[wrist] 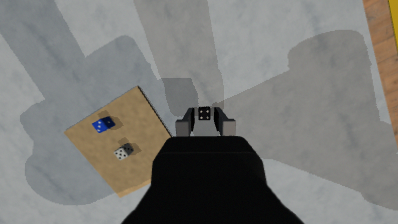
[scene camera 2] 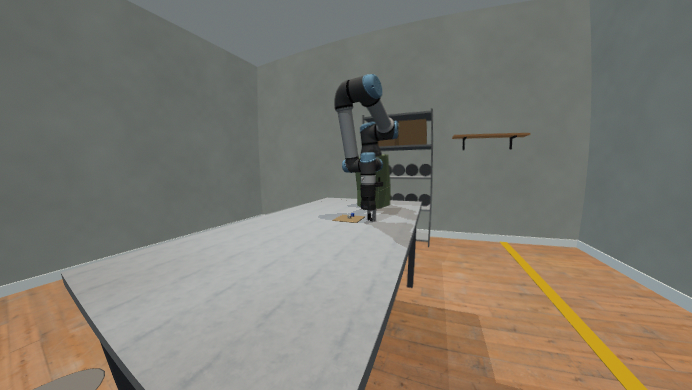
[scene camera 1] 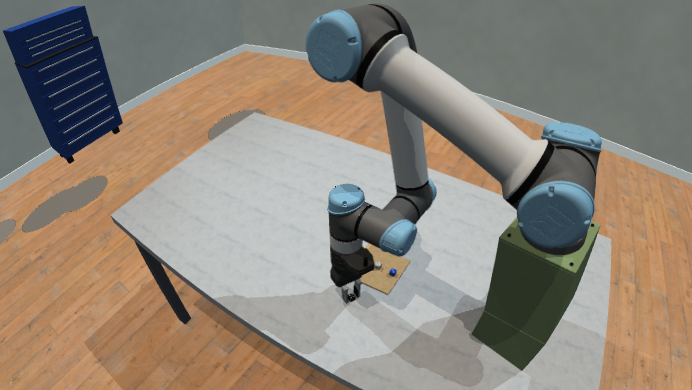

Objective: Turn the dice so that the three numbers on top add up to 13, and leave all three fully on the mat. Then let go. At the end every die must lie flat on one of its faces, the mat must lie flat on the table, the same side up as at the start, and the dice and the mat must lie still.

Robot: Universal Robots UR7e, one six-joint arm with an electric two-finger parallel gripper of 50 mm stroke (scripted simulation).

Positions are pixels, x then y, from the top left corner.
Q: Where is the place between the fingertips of my gripper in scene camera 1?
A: At 350,297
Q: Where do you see a tan mat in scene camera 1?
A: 380,280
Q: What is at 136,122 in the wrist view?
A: A tan mat.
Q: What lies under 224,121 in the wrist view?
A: My gripper.
